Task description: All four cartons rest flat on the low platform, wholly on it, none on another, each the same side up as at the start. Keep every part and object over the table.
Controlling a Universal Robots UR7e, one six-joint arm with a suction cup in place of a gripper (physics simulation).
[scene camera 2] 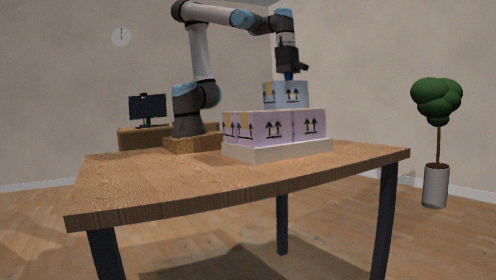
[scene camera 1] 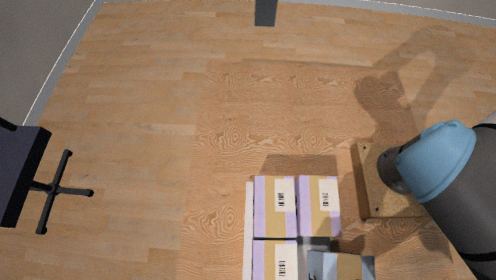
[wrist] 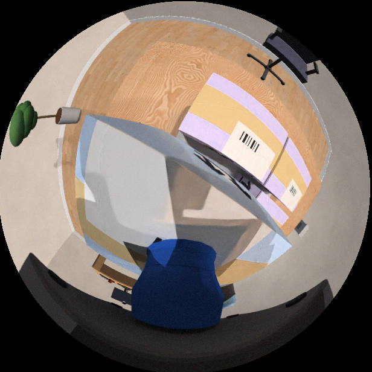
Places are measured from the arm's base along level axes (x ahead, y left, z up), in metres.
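Where they show: end effector, tool point: [scene camera 2: 289, 84]; arm's base, origin of the base link: [scene camera 2: 189, 135].
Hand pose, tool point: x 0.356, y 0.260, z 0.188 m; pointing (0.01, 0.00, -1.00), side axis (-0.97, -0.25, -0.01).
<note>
Each offset is from my tool point to the top centre of the thing. Level surfaces: height alone.
A light-blue carton {dx -0.014, dy -0.009, dz +0.014 m} [scene camera 1: 342, 267] [scene camera 2: 299, 92] [wrist: 130, 175] hangs upright and about level under my blue suction cup [scene camera 2: 288, 77] [wrist: 176, 250], which is on its top. In scene camera 2 its lower edge meets the top line of the lilac cartons, so its bottom is hidden and I cannot tell its exact height. Three lilac cartons, one {dx +0.075, dy -0.202, dz -0.095 m} [scene camera 1: 265, 206] [scene camera 2: 262, 130], a second {dx -0.036, dy -0.188, dz -0.095 m} [scene camera 1: 309, 206] and a third {dx +0.098, dy -0.049, dz -0.095 m} [scene camera 1: 265, 262] [scene camera 2: 309, 125], stand upright on the low white platform {dx +0.040, dy -0.117, dz -0.199 m} [scene camera 1: 248, 215] [scene camera 2: 295, 150]. A dark shaded gap shows between the second lilac carton and the blue one in scene camera 1.
The arm's wooden base block [scene camera 1: 366, 185] [scene camera 2: 192, 145] stands on the table {dz -0.247 m} [scene camera 1: 300, 110] [scene camera 2: 150, 175] beside the platform. The arm [scene camera 1: 435, 160] reaches over from the right in scene camera 1. A chair [scene camera 1: 22, 175], a plant [scene camera 2: 436, 95] and a desk with a monitor [scene camera 2: 147, 107] stand away from the table.
</note>
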